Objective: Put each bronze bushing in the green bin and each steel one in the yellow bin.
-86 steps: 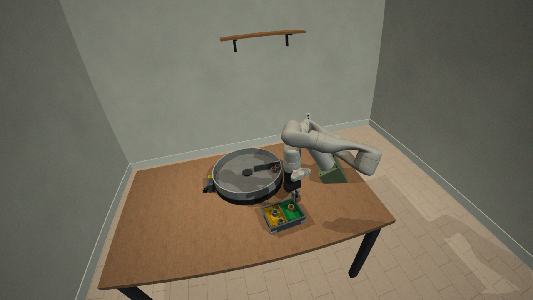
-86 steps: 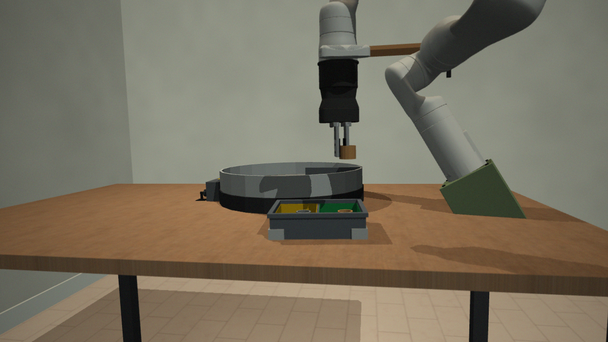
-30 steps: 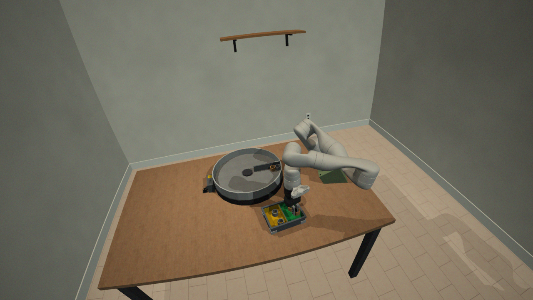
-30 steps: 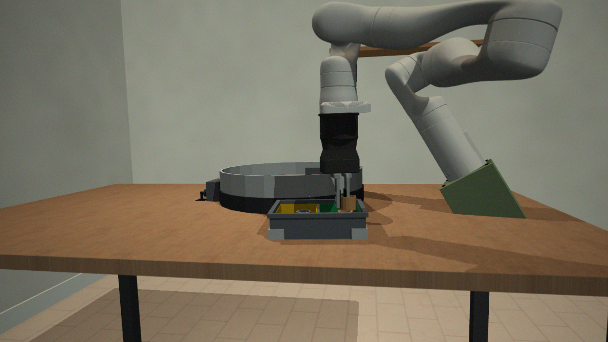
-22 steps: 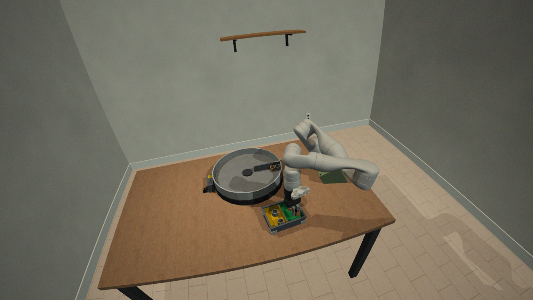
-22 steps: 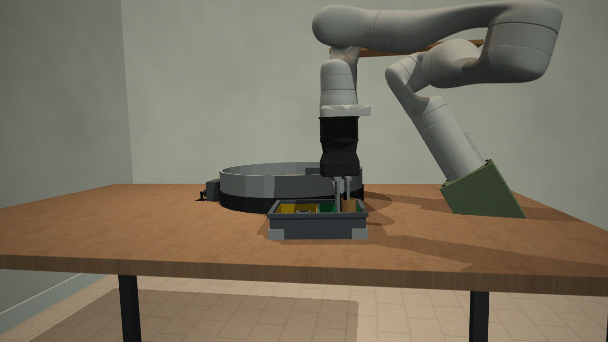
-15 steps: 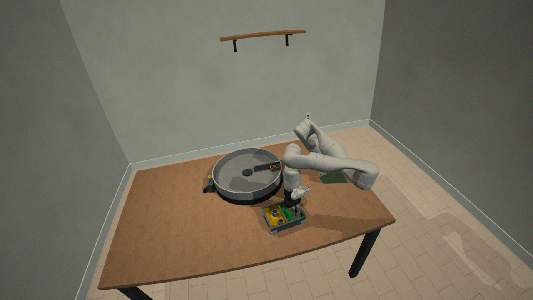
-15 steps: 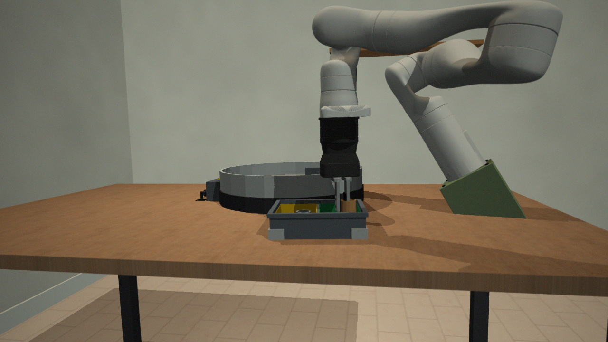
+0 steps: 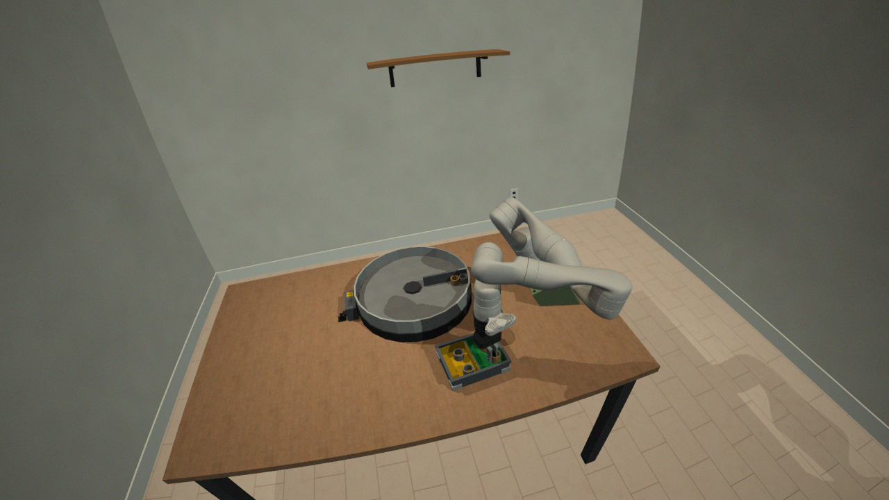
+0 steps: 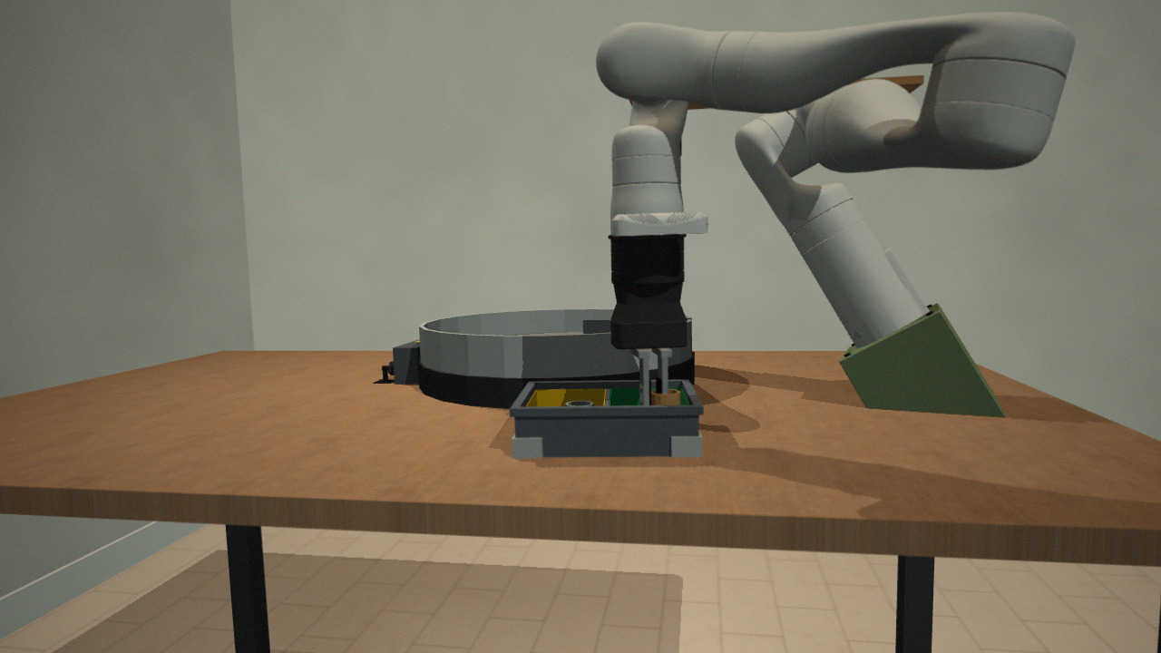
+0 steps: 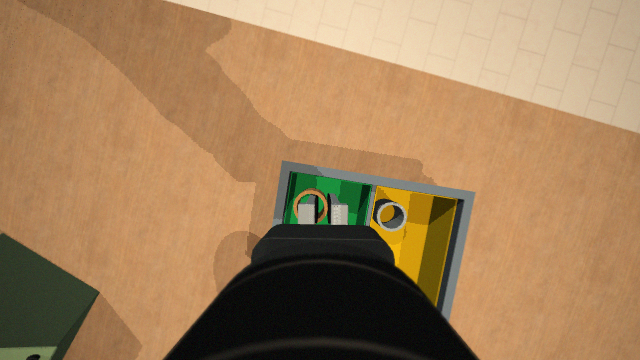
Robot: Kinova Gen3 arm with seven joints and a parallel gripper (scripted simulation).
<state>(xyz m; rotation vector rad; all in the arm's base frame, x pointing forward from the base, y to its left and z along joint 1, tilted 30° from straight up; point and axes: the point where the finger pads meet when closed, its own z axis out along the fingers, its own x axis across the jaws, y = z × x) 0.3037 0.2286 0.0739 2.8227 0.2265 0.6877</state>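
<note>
The bin is 5 cm ahead of my hand, 4 cm to the right of it and 3 cm below it. The rest, counted from my hand: grey turntable: 12 cm ahead, 40 cm to the right.
</note>
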